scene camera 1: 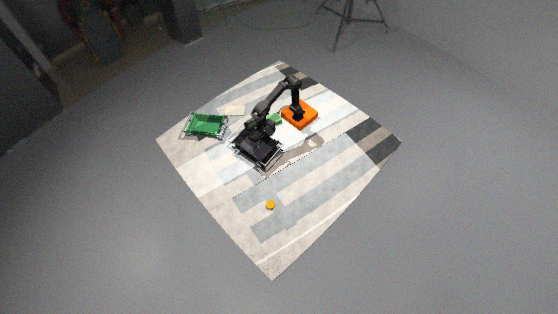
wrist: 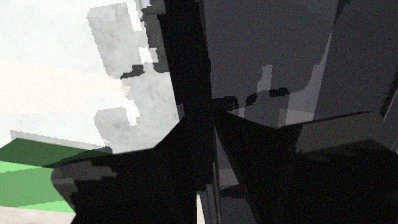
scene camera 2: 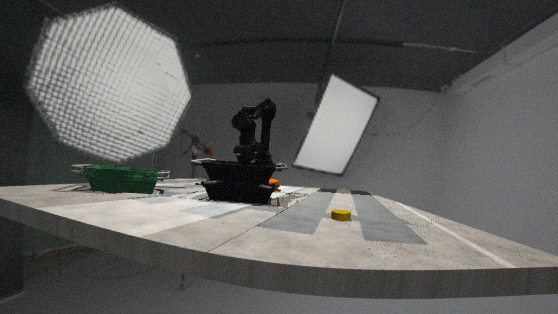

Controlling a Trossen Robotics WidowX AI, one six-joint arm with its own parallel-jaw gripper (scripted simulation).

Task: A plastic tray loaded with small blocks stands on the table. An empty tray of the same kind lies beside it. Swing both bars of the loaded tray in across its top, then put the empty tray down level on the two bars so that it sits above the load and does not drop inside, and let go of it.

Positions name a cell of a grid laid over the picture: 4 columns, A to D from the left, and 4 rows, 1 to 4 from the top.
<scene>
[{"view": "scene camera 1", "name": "black tray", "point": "B2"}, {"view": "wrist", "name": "my gripper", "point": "C3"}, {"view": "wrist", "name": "black tray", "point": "C2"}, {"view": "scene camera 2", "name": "black tray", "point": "B3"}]
</scene>
